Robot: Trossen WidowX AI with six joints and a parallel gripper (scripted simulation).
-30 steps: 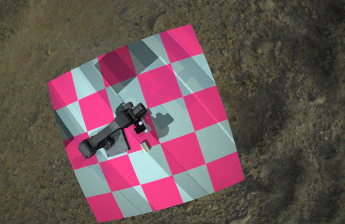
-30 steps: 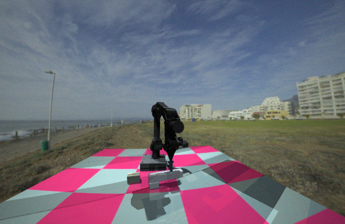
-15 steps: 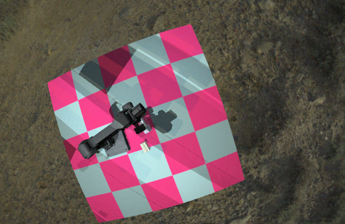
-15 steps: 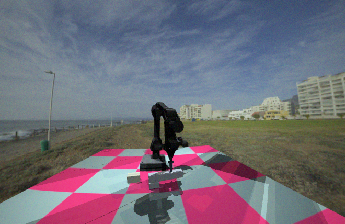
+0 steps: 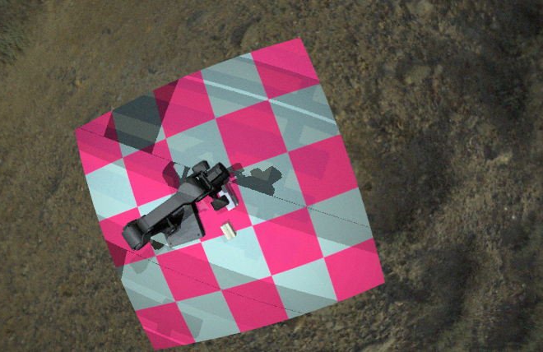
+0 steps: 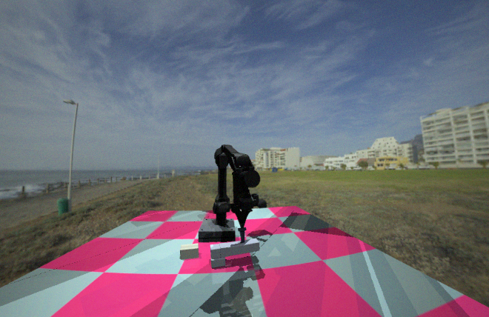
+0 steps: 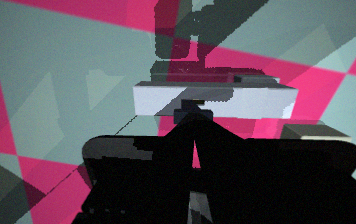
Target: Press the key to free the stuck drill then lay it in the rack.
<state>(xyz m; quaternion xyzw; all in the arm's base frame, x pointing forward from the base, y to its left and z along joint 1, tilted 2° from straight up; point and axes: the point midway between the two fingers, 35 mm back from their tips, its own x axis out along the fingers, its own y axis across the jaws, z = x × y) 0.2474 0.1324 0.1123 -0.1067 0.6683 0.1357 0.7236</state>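
The drill lies 10 mm ahead of my gripper tip, 50 mm to the right of it and 80 mm below it.
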